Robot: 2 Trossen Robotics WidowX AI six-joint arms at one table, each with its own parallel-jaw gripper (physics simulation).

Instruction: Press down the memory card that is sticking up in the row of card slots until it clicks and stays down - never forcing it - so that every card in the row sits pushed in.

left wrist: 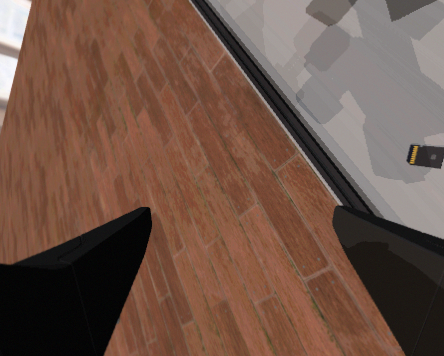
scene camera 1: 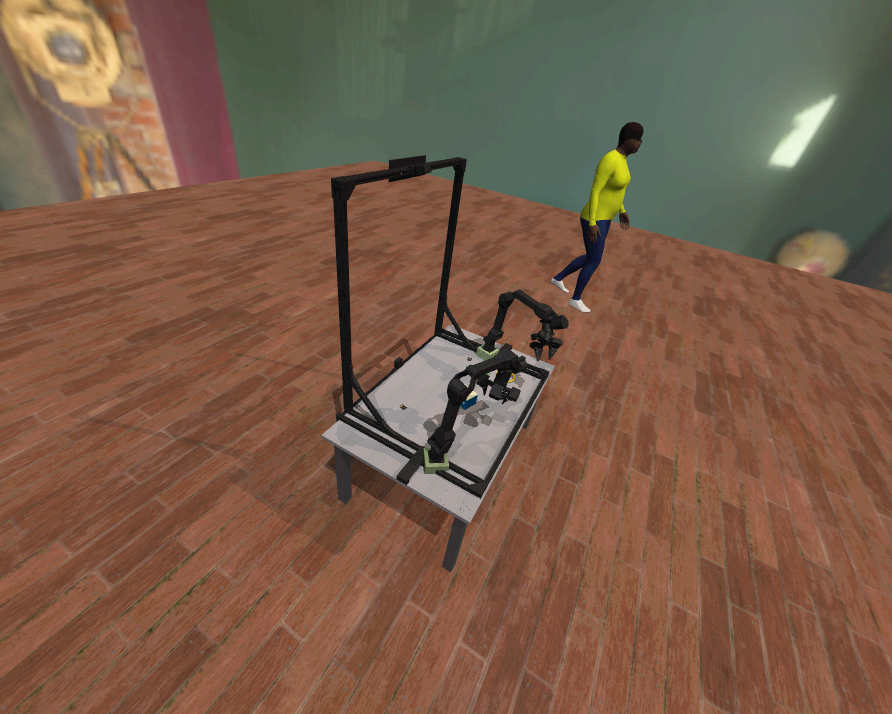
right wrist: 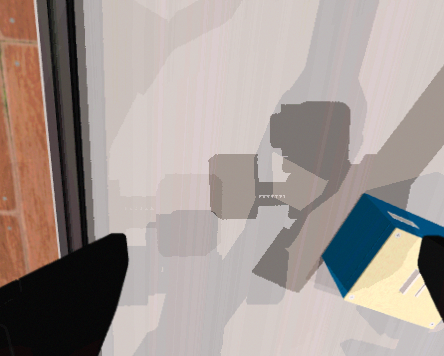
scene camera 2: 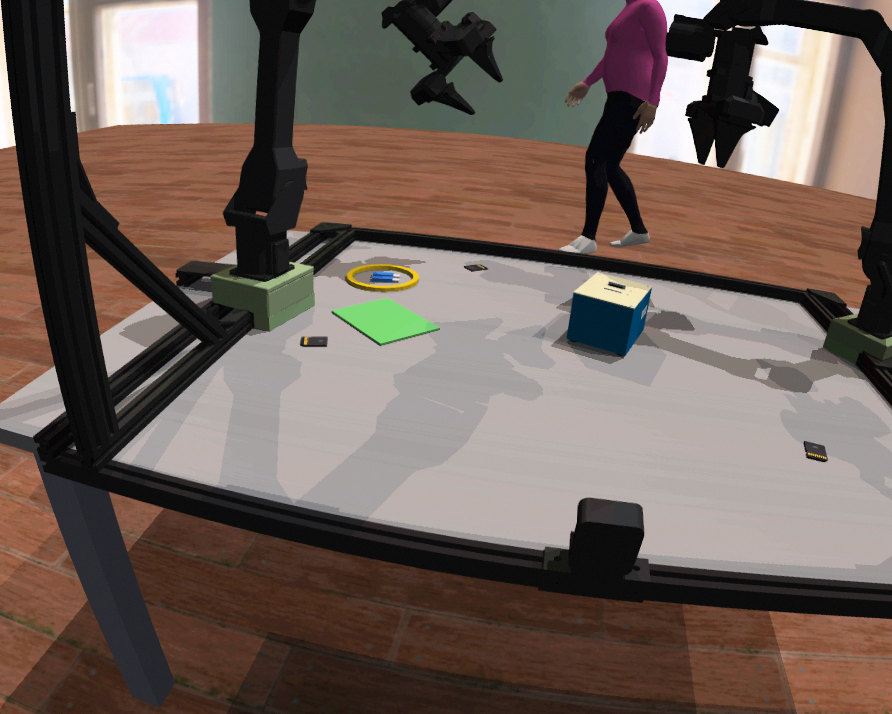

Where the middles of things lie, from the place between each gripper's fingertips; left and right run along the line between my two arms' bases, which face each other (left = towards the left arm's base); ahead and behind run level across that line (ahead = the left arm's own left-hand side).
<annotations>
Now: right hand 170 mm to the right of the card slot row (right wrist: 391,292), 160 mm past it and 160 mm above it. The rest, counted from my right hand: green square pad (scene camera 2: 383,321): 460 mm to the left, 230 mm below, 160 mm behind.
I see the card slot row 320 mm behind my left hand, 210 mm below it and 170 mm to the right of it. Also, from my left hand: green square pad 330 mm behind, 280 mm below, 120 mm to the left.
</annotations>
